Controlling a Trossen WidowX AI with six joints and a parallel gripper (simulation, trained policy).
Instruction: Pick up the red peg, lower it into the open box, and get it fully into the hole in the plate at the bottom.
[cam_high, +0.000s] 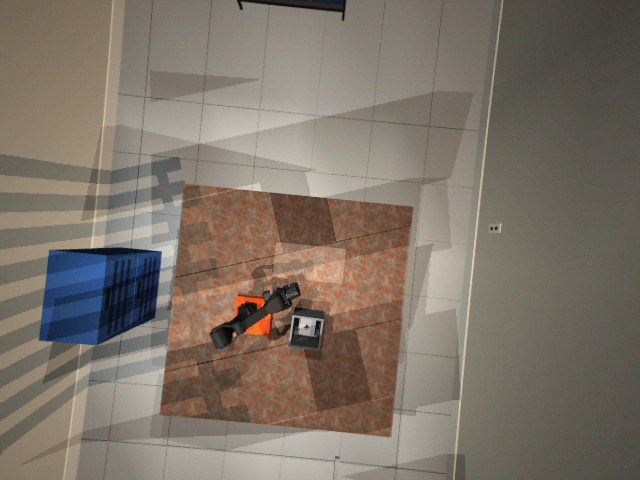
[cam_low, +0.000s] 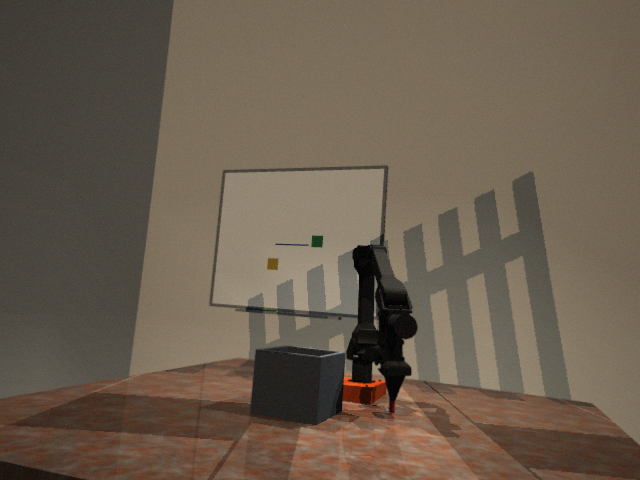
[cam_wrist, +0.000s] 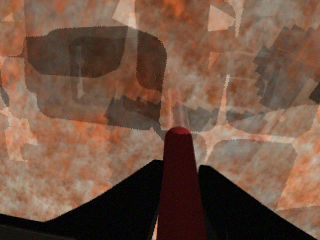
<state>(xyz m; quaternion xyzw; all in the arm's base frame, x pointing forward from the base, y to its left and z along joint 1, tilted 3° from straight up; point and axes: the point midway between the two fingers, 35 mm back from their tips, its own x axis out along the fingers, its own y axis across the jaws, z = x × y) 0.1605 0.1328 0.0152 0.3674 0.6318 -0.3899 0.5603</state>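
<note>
The plate lies 170 mm ahead of my gripper tip, 180 mm to the right of it and 20 mm above it. From my gripper tip the other things lie so: red peg (10 mm above).
</note>
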